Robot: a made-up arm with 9 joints. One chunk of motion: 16 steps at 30 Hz.
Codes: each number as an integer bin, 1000 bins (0 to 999) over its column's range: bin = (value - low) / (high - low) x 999, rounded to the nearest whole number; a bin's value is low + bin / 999 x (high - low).
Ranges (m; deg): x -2.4..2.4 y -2.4..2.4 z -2.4..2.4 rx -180..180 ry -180..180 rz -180..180
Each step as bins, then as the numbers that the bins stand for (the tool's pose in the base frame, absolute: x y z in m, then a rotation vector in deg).
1 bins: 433 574 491 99 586 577
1 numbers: -0.3195 0.3580 -0.0408 -144.32 31.17 27.93
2 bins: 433 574 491 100 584 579
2 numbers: -0.3195 0.3580 -0.0408 -143.96 30.45 28.65
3 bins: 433 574 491 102 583 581
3 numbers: -0.3195 0.3580 -0.0408 -143.24 30.09 29.37
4 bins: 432 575 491 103 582 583
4 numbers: -0.3243 0.3628 -0.0408 -142.88 29.73 30.09
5 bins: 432 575 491 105 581 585
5 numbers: -0.3243 0.3628 -0.0408 -142.16 29.37 30.81
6 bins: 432 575 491 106 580 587
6 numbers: -0.3243 0.3628 -0.0408 -141.80 29.01 31.53
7 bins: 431 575 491 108 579 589
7 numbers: -0.3291 0.3628 -0.0408 -141.08 28.65 32.25
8 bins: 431 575 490 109 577 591
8 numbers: -0.3291 0.3628 -0.0456 -140.72 27.93 32.97
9 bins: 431 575 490 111 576 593
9 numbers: -0.3291 0.3628 -0.0456 -140.00 27.57 33.69
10 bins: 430 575 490 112 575 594
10 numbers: -0.3339 0.3628 -0.0456 -139.64 27.21 34.05
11 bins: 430 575 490 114 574 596
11 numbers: -0.3339 0.3628 -0.0456 -138.92 26.85 34.77
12 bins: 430 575 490 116 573 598
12 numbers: -0.3339 0.3628 -0.0456 -138.20 26.49 35.50
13 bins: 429 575 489 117 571 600
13 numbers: -0.3387 0.3628 -0.0505 -137.84 25.77 36.22
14 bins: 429 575 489 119 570 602
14 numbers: -0.3387 0.3628 -0.0505 -137.12 25.41 36.94
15 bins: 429 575 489 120 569 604
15 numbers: -0.3387 0.3628 -0.0505 -136.76 25.05 37.66
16 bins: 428 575 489 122 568 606
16 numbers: -0.3435 0.3628 -0.0505 -136.04 24.68 38.38
